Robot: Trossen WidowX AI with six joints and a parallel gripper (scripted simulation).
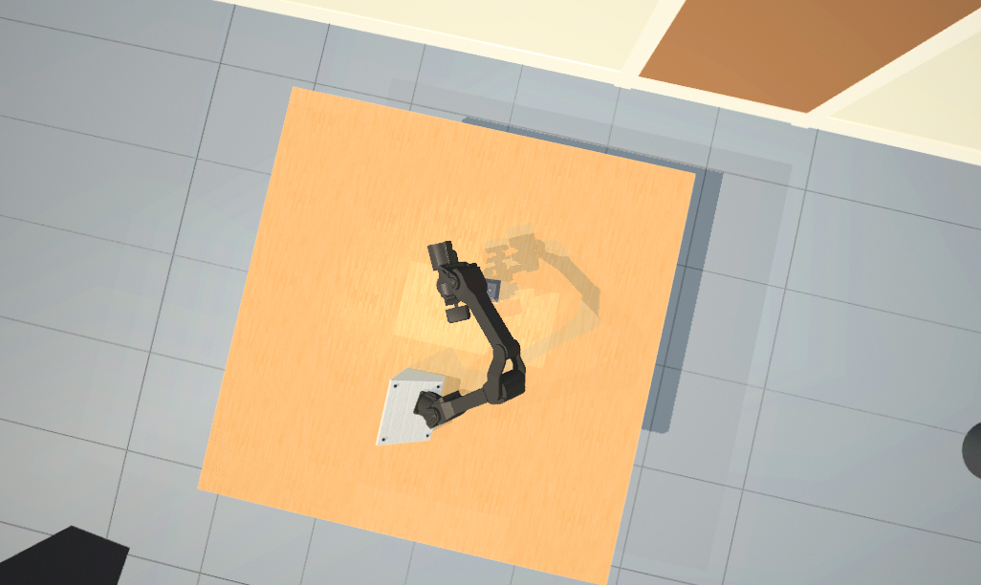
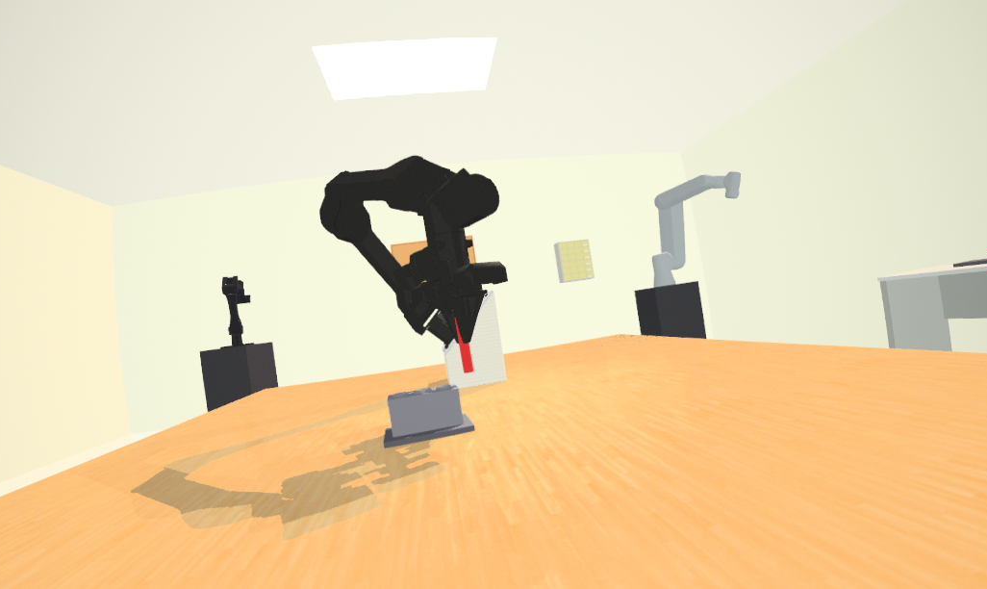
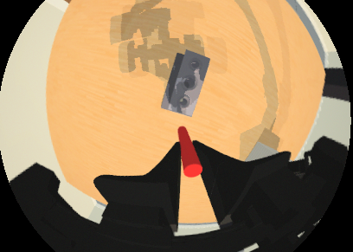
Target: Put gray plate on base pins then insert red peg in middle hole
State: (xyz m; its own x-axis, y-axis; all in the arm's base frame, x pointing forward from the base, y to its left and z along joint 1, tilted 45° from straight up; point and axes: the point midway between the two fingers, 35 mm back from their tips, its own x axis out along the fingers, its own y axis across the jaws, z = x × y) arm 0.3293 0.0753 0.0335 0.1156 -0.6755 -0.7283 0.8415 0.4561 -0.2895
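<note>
Now: the gray plate 70 mm to the right of my gripper tip, 70 mm below it and 20 mm ahead of it. Round my gripper tip: red peg: right at my gripper tip; base: 110 mm below, 70 mm to the right, 20 mm ahead.
</note>
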